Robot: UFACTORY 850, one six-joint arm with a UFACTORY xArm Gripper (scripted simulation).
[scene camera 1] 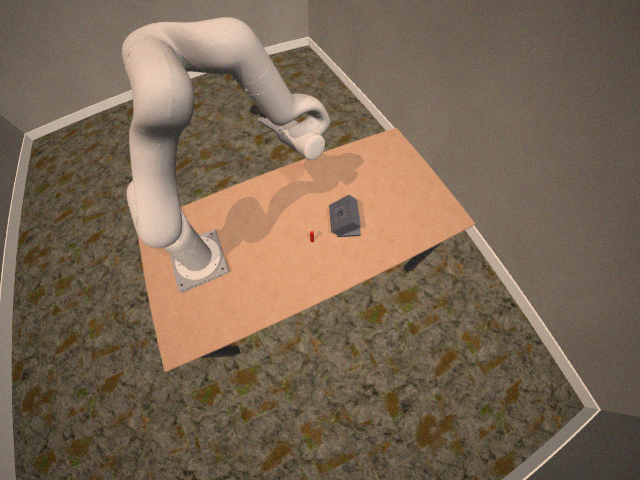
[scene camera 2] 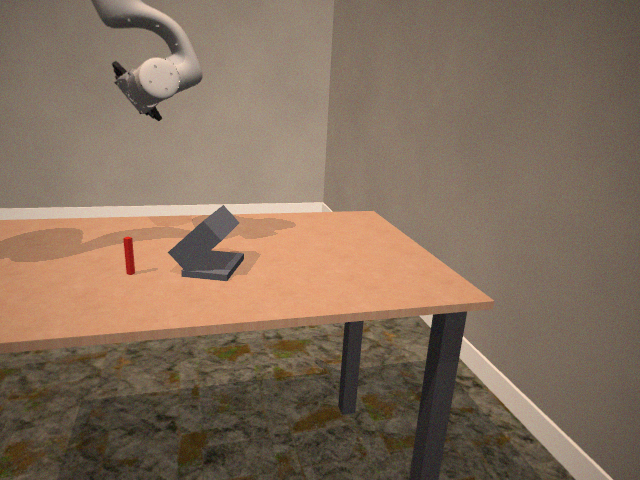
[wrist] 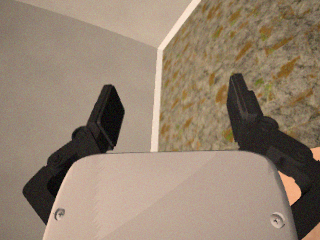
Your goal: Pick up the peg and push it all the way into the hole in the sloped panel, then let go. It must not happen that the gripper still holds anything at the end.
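Grey base [scene camera 2: 216, 265], visible. My gripper [wrist: 171, 93], visible too.
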